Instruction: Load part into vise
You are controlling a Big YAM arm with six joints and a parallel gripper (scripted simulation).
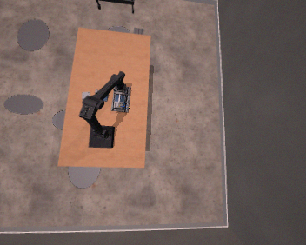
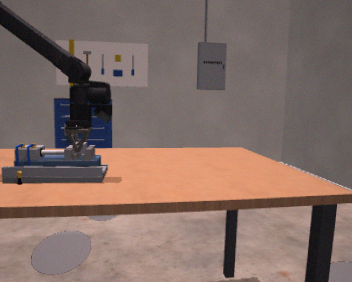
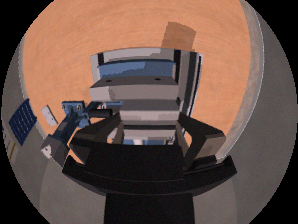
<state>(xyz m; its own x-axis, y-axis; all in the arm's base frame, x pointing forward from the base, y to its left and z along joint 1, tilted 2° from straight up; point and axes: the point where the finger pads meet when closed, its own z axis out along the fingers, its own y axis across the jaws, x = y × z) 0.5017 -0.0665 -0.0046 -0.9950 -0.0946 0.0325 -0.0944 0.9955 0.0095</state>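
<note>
Right now the grey part is 1 cm above my hand. From my hand the other things lie so: vise: 7 cm behind, 6 cm below, 1 cm to the left.
</note>
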